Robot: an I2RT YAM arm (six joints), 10 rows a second.
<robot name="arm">
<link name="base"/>
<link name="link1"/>
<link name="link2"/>
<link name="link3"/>
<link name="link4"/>
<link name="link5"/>
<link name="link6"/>
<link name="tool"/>
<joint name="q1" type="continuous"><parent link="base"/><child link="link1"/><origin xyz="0 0 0.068" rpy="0 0 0"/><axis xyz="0 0 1"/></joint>
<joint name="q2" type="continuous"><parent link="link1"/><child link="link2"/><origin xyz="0.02 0.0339 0.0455" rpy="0 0 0"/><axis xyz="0 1 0"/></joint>
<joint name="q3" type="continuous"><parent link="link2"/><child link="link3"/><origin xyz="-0.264 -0.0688 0" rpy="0 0 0"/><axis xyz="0 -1 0"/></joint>
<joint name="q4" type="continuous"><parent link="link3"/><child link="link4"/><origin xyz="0.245 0.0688 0.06" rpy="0 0 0"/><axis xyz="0 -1 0"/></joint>
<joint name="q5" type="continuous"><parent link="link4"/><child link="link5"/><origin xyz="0.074 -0.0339 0.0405" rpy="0 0 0"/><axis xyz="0 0 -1"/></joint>
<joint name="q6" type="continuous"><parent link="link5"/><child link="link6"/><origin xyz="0.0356 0 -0.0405" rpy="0 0 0"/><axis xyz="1 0 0"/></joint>
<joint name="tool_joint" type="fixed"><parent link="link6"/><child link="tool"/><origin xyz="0 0 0" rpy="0 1.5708 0"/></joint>
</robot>
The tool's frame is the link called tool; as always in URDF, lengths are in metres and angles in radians. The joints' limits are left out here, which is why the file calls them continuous.
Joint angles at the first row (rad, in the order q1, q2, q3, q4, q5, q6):
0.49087, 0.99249, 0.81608, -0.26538, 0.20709, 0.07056
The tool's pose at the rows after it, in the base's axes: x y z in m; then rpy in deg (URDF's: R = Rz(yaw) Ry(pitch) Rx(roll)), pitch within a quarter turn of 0, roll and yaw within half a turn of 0:
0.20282 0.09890 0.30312 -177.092 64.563 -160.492
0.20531 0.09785 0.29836 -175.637 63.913 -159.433
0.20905 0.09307 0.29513 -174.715 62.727 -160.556
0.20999 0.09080 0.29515 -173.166 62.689 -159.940
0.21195 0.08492 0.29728 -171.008 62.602 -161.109
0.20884 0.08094 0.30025 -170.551 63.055 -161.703
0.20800 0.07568 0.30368 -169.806 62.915 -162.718
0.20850 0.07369 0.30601 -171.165 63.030 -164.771
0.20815 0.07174 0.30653 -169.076 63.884 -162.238
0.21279 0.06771 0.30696 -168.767 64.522 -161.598
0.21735 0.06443 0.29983 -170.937 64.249 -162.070
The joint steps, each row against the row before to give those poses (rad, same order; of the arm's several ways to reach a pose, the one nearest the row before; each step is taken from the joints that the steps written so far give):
-0.00922, 0.00001, 0.00001, -0.00920, -0.02903, -0.00912
-0.00919, 0.00916, -0.01077, 0.00920, -0.00011, -0.01082
-0.02442, 0.01078, 0.00003, -0.01063, 0.01073, 0.00000
-0.00932, 0.00000, 0.00001, -0.00012, 0.00920, -0.00920
-0.02140, -0.00003, 0.00908, -0.01213, 0.03669, -0.00001
-0.00918, -0.01984, 0.00010, -0.01241, 0.00935, 0.00001
-0.01842, -0.00930, 0.01064, -0.02289, 0.01226, 0.00000
-0.00919, 0.00001, 0.00929, -0.00930, 0.00002, 0.01228
-0.00931, -0.00922, -0.00921, 0.01984, -0.01065, -0.02593
-0.02914, 0.00924, 0.00004, 0.02448, -0.03064, -0.01857
-0.02916, 0.01224, -0.02137, 0.03072, -0.05675, -0.00921

